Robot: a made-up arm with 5 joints. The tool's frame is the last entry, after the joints.
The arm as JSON. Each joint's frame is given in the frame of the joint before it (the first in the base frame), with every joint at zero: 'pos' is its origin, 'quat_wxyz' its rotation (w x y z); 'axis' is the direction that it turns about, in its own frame. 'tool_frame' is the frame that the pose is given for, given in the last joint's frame.
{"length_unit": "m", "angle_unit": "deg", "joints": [
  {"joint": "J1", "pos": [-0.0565, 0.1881, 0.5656], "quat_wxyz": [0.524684, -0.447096, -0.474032, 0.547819], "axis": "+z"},
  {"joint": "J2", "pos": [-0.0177, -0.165, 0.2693], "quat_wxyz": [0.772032, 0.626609, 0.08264, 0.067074], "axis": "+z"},
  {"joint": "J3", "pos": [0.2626, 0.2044, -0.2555], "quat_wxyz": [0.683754, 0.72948, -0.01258, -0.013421], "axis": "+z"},
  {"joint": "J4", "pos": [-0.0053, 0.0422, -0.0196], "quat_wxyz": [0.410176, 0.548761, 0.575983, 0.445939], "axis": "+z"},
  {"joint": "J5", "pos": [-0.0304, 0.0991, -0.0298], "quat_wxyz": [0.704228, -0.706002, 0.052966, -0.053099], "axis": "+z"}
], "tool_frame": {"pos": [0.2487, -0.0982, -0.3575], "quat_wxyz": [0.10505, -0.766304, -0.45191, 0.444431]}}
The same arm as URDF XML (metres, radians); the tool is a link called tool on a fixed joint. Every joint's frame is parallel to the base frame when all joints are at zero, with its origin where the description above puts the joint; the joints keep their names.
<robot name="arm">
<joint name="tool_joint" type="fixed"><parent link="link5"/><child link="tool"/><origin xyz="-0.3994 0.0205 0.1983" rpy="2.6457 -0.2464 -1.9719"/></joint>
<joint name="J5" type="continuous"><parent link="link4"/><child link="link5"/><origin xyz="0.1029 -0.007 -0.0315" rpy="0 0 0"/><axis xyz="0.956228 0.276908 0.094603"/></joint>
<joint name="J4" type="continuous"><parent link="link3"/><child link="link4"/><origin xyz="-0.0196 0.0034 0.0424" rpy="0 0 0"/><axis xyz="-0.265789 0.95466 -0.134094"/></joint>
<joint name="J3" type="continuous"><parent link="link2"/><child link="link3"/><origin xyz="-0.197 0.1954 -0.3147" rpy="0 0 0"/><axis xyz="1 0 0"/></joint>
<joint name="J2" type="continuous"><parent link="link1"/><child link="link2"/><origin xyz="-0.2401 -0.0312 0.2036" rpy="0 0 0"/><axis xyz="-0.0646 0.201299 0.977397"/></joint>
<joint name="J1" type="continuous"><parent link="base"/><child link="link1"/><origin xyz="-0.0565 0.1881 0.5656" rpy="0 0 0"/><axis xyz="-0.987289 -0.050199 0.150798"/></joint>
<link name="base"/>
<link name="link1"/>
<link name="link2"/>
<link name="link3"/>
<link name="link4"/>
<link name="link5"/>
<link name="tool"/>
</robot>

